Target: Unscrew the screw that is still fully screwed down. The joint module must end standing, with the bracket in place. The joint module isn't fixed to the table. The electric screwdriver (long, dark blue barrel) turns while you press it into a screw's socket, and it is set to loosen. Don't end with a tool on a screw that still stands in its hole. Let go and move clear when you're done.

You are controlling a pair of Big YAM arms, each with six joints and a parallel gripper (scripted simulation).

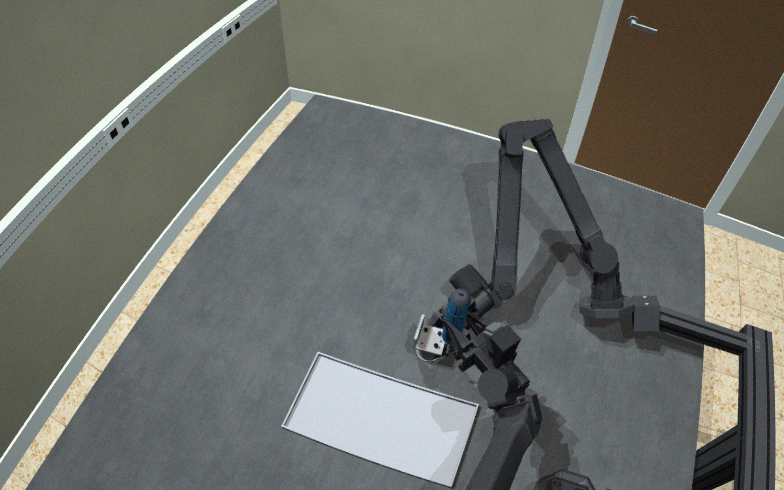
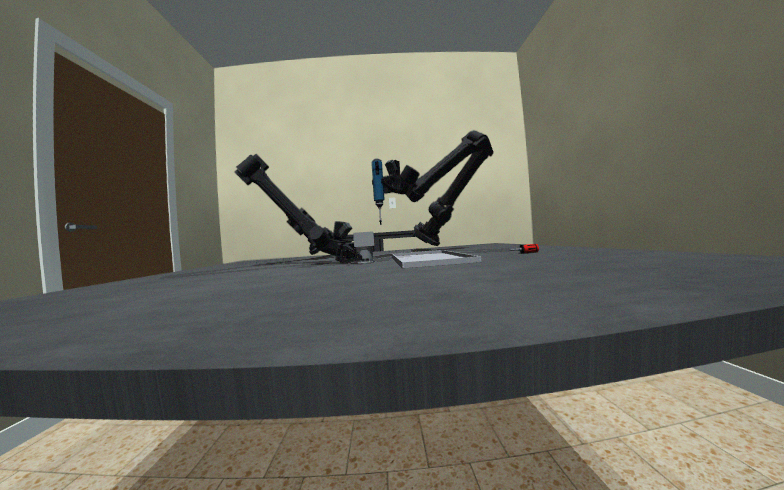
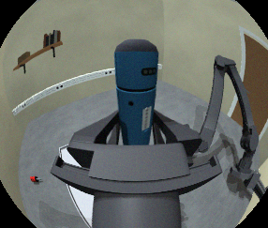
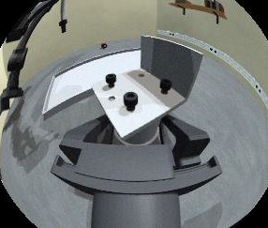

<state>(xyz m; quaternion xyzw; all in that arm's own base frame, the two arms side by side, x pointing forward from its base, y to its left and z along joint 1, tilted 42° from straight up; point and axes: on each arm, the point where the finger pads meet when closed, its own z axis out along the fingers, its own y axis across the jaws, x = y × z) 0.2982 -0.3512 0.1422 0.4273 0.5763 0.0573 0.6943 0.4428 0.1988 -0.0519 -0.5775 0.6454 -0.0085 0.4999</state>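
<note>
My right hand is 5 cm below the grey bracket. Round my right hand: flat white tray (22 cm to the left, 4 cm ahead, 2 cm below); then red-handled screwdriver (55 cm to the left, 10 cm ahead, 1 cm below).
</note>
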